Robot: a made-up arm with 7 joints.
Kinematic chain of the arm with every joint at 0, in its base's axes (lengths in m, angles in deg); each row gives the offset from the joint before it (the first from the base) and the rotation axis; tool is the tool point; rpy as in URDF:
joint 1: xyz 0 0 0.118 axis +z
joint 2: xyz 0 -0.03 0.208 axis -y
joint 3: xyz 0 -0.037 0.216 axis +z
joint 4: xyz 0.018 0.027 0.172 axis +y
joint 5: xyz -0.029 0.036 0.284 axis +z
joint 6: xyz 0 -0.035 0.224 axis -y
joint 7: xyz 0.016 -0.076 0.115 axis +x
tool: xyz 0 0 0 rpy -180 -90 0
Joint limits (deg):
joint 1: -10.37..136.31
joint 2: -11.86..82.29
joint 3: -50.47..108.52
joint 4: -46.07..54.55
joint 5: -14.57..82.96
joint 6: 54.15..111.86
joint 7: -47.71..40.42
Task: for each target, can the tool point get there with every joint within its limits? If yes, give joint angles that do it. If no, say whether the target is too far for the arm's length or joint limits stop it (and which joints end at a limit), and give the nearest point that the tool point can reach.
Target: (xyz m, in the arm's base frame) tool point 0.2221 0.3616 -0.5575
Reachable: no: joint limits stop it (at a limit: joint 1, joint 2, joint 4, joint 5) | nearest point 0.6323 -0.2818 -0.0015 | short by 0.944 m
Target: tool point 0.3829 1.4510 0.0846
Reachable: no: too far | nearest point 0.1735 0.6576 0.8761 | short by 1.140 m
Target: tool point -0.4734 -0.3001 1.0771
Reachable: yes | joints 23.10 40.27 75.81 10.17 10.69 87.15 6.88
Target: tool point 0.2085 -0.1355 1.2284
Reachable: yes | joints 18.96 -3.69 92.58 -17.12 59.08 80.03 -27.54
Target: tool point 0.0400 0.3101 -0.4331
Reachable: no: joint limits stop it (at a limit: joint 1, joint 2, joint 4, joint 5, joint 6) | nearest point -0.6148 0.2467 0.0143 | short by 0.796 m
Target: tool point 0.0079 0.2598 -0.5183
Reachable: no: joint limits stop it (at a limit: joint 1, joint 2, joint 4, joint 5) | nearest point -0.6281 0.2107 -0.0079 | short by 0.817 m
